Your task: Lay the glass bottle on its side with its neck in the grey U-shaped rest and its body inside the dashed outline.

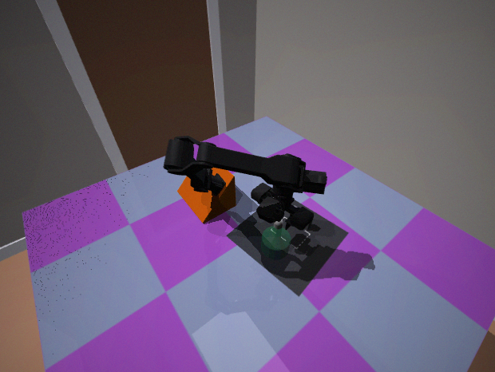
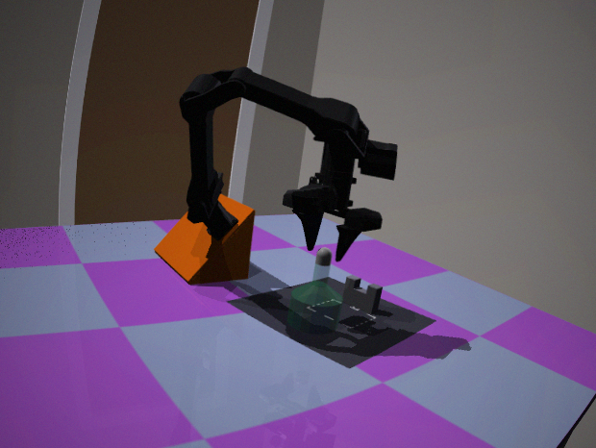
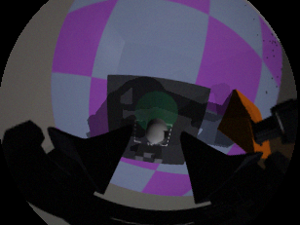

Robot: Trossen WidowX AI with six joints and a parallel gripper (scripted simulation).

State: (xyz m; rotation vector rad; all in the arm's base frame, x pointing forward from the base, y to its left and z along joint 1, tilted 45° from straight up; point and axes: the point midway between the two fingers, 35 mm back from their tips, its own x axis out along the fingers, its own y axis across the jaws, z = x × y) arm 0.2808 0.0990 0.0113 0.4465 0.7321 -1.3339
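My gripper tip is now 50 mm above the green glass bottle. From my gripper tip the other things lie so: dark mat (20 mm behind, 70 mm to the left, 140 mm below).
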